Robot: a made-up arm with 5 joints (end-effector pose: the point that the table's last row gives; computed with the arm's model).
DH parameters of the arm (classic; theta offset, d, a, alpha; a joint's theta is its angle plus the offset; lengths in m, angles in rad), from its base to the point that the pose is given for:
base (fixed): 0 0.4 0.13 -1.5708
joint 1: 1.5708 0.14 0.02 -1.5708
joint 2: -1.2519 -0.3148 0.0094 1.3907
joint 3: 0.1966 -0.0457 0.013 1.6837
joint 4: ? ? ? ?
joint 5: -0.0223 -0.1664 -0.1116 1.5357
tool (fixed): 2.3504 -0.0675 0 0
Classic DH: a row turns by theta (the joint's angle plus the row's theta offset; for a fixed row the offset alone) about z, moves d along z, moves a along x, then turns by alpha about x.
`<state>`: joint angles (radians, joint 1 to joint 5).
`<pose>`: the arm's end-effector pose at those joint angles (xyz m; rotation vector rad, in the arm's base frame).
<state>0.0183 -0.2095 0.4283 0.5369 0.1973</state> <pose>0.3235 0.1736 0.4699 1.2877 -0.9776 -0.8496</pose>
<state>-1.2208 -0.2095 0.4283 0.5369 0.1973</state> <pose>0.1269 0.1736 0.6057 1.8175 -1.9038 0.0660</pose>
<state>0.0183 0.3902 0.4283 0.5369 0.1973</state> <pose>0.3228 0.2205 0.4347 0.7753 -1.1152 -0.4879</pose>
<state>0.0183 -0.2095 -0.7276 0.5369 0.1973</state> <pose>0.3966 0.2609 0.4724 0.8639 -1.7985 -1.7525</pose>
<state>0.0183 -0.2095 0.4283 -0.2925 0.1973</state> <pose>0.2756 0.2320 0.3615 0.9194 -1.4572 -0.1284</pose>
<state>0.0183 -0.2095 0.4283 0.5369 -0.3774</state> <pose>0.3569 0.2220 0.4252 1.0581 -0.4428 -0.7206</pose>
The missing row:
joint 4: -1.2231 -0.1741 0.07 1.7765
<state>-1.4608 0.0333 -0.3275 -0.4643 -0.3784</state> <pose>0.2921 0.2803 0.6919 0.5661 -2.7971 -0.6805</pose>
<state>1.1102 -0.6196 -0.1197 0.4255 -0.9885</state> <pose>0.2882 0.3004 0.1484 0.4614 0.8323 -1.6066</pose>
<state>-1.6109 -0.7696 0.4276 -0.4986 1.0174</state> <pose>0.1704 0.2125 0.4519 -1.1218 1.6077 -0.8237</pose>
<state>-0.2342 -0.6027 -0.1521 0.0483 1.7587</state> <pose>0.1763 0.3300 0.4359 -0.7933 2.3485 0.5924</pose>
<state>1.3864 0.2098 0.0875 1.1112 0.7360</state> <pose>0.2706 0.1536 0.2603 0.0656 -0.6346 -1.5949</pose>
